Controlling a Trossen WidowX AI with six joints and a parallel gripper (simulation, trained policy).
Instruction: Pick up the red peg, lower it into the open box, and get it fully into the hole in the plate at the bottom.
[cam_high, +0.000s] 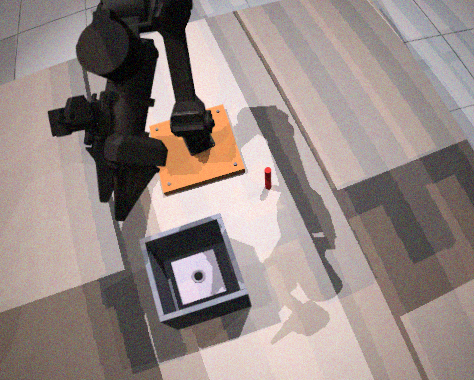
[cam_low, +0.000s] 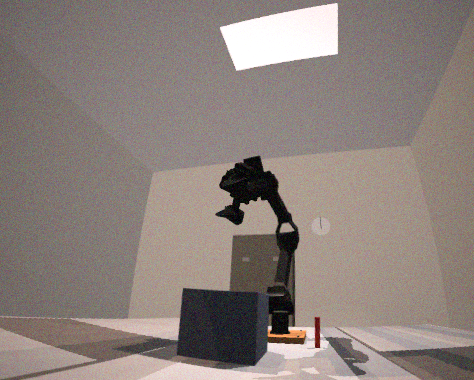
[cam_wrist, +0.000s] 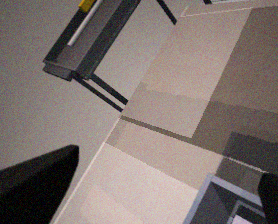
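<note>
The red peg is 34 cm below my gripper tip, 27 cm to the left of it and 11 cm behind it. Round my gripper tip: pale plate (33 cm below, 5 cm to the left, 3 cm ahead).
</note>
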